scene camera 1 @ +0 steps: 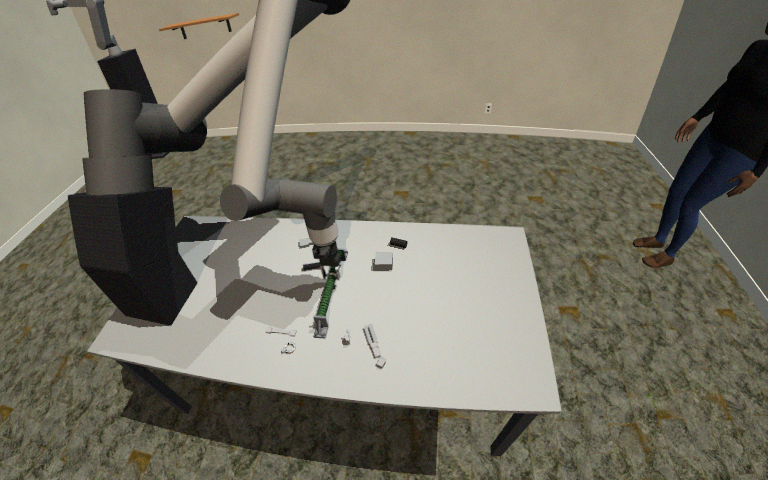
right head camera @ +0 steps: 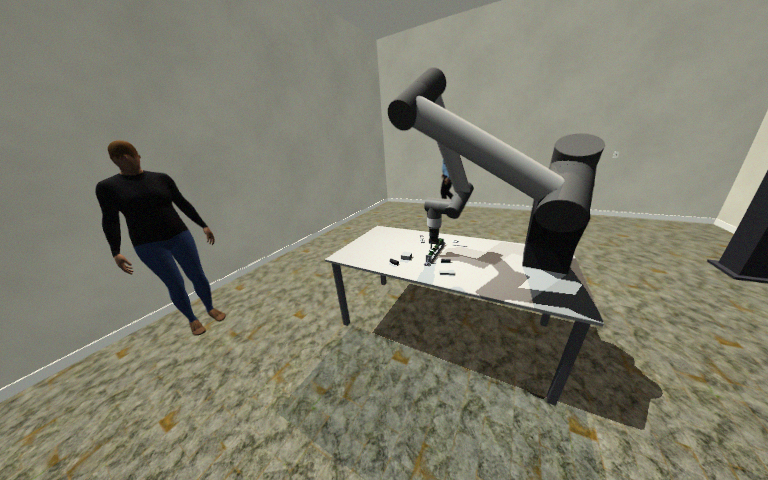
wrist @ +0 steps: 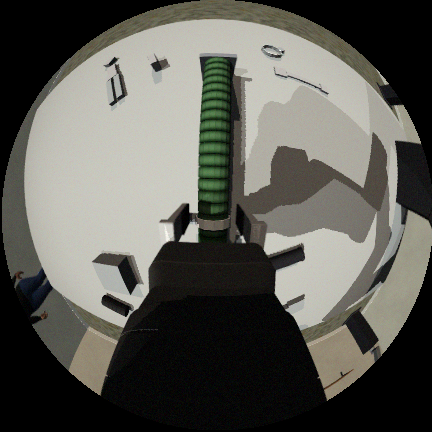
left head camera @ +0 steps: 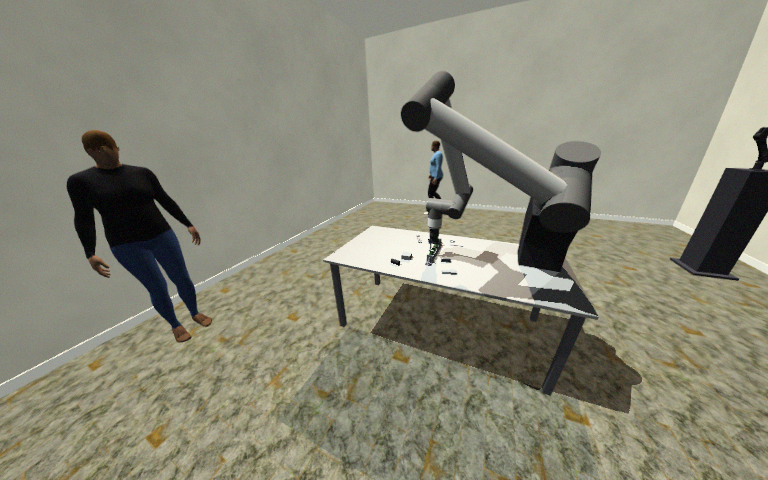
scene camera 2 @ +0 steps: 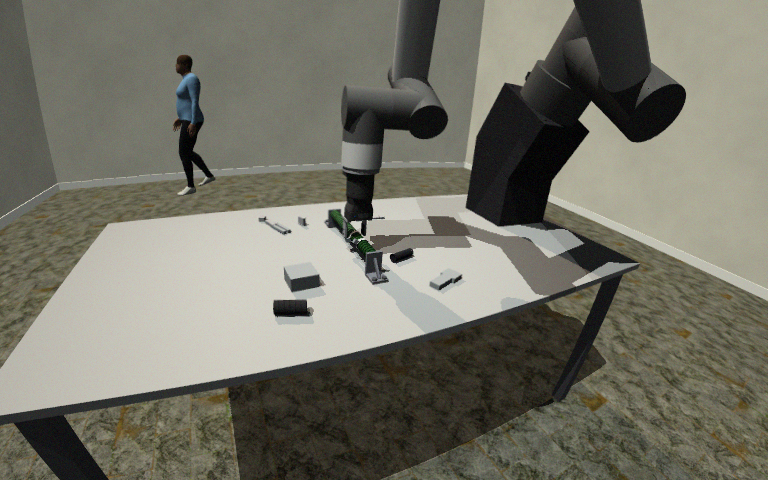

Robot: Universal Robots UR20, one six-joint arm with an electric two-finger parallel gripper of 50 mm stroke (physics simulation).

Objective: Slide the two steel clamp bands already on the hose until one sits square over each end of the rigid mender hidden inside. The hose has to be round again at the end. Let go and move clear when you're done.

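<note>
The green ribbed hose runs between two grey end brackets and bows slightly in the wrist view. A steel clamp band rings it and looks square across it. My gripper is open, with one finger on each side of the hose at this band. Small gaps show between the finger pads and the band. The other band cannot be made out clearly; the gripper body hides the hose beyond in the wrist view. The mender is hidden inside the hose.
A grey block and a black ribbed cylinder lie to one side of the hose. A black cylinder and a light grey piece lie on the other. A loose ring lies near the far bracket.
</note>
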